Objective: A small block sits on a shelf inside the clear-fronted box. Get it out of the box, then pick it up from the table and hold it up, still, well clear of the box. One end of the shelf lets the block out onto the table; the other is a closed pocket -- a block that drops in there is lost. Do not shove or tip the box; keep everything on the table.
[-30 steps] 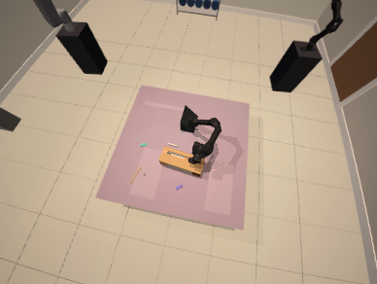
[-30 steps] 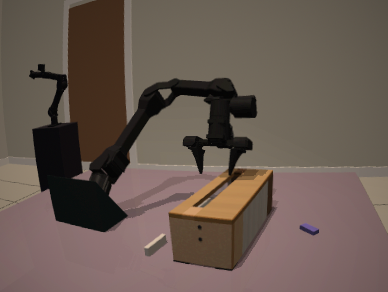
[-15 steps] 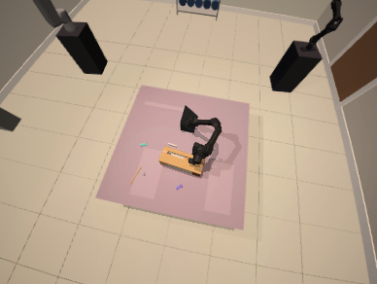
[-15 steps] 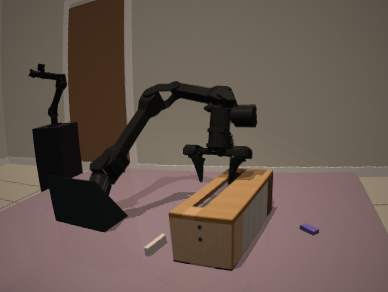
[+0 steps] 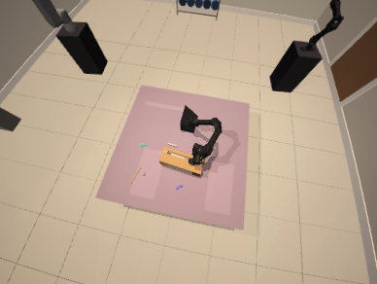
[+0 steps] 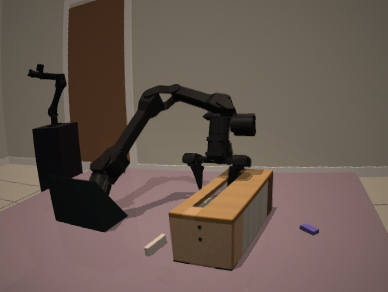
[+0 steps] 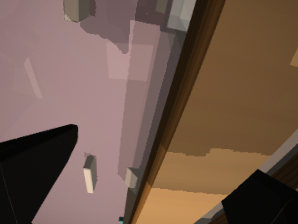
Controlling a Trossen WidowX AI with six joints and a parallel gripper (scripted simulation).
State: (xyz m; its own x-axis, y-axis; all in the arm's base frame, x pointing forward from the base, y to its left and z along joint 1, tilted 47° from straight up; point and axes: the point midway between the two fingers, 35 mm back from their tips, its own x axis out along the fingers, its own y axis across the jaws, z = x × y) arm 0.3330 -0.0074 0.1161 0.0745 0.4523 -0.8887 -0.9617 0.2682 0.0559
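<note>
My gripper tip is now 40 mm to the left of the brown block, 40 mm short of it and 10 mm above it. The rest, counted from my gripper tip: wooden box: 70 mm to the right, 30 mm below, 20 mm ahead; then purple piece: 270 mm ahead, 90 mm to the right, 90 mm below; then teal piece: 480 mm to the right, 100 mm behind, 90 mm below.
</note>
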